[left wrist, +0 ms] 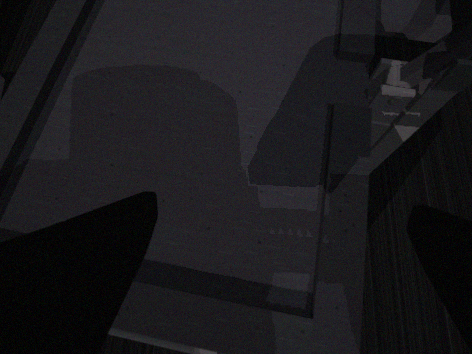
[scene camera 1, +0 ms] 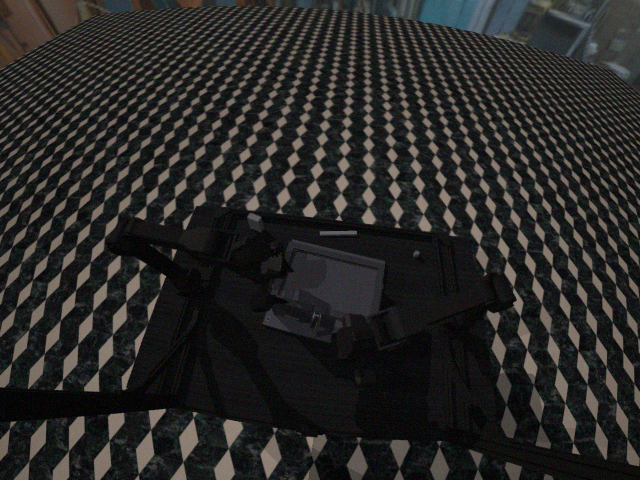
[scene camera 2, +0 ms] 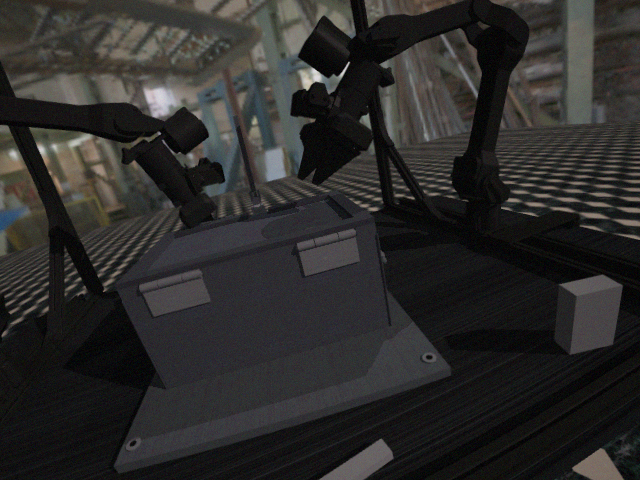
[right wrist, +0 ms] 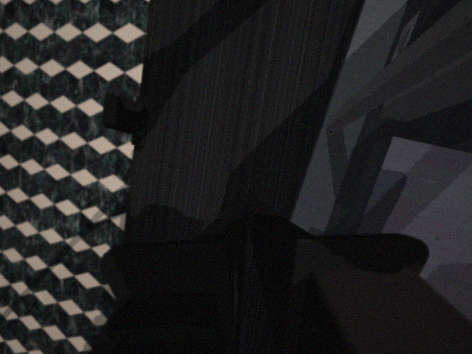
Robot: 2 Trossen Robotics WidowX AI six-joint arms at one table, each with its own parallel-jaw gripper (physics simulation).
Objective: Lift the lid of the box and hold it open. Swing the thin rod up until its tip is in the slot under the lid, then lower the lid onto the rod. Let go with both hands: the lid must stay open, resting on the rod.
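Where they show: left gripper, between the fingertips: (left wrist: 281, 210) (scene camera 1: 290, 286) (scene camera 2: 306, 181); right gripper, between the fingertips: (right wrist: 245, 199); left arm's base, origin of its link: (scene camera 1: 196, 291) (scene camera 2: 484, 227); right arm's base, origin of its link: (scene camera 1: 451, 322) (scene camera 2: 0, 391).
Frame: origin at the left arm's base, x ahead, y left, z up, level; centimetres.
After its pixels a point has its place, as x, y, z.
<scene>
The grey box (scene camera 2: 261, 305) @(47.8, 14.6, 7.6) stands on its base plate (scene camera 2: 390, 362) @(35.7, 22.8, -0.7), its two hinges facing scene camera 2. Its lid (scene camera 2: 237, 238) @(48.4, 6.2, 14.4) (scene camera 1: 347, 281) @(51.6, 5.6, 14.4) (left wrist: 199, 53) @(46.0, 4.7, 14.4) lies down on the box; I cannot tell whether its far edge is raised. A thin dark rod (scene camera 2: 247, 152) @(42.7, -10.5, 25.0) stands up at the far side of the box. My left gripper (scene camera 2: 315, 169) @(35.4, 0.1, 18.6) (scene camera 1: 272, 278) is open and empty, hanging a little above the lid's far corner. My right gripper (scene camera 2: 196, 214) (scene camera 1: 344, 340) is shut on nothing, its tips at the lid's far edge.
The box sits on a dark table (scene camera 2: 485, 305) @(18.2, 19.1, -1.9) (right wrist: 217, 123) @(44.7, -23.9, -1.9) over a checkered floor (scene camera 1: 318, 119). A pale flat strip (scene camera 2: 361, 462) @(43.6, 31.9, -0.9) (scene camera 1: 337, 233) @(48.0, 32.2, -0.9) lies on the table near the base plate. Both arm bases stand at the table's sides.
</scene>
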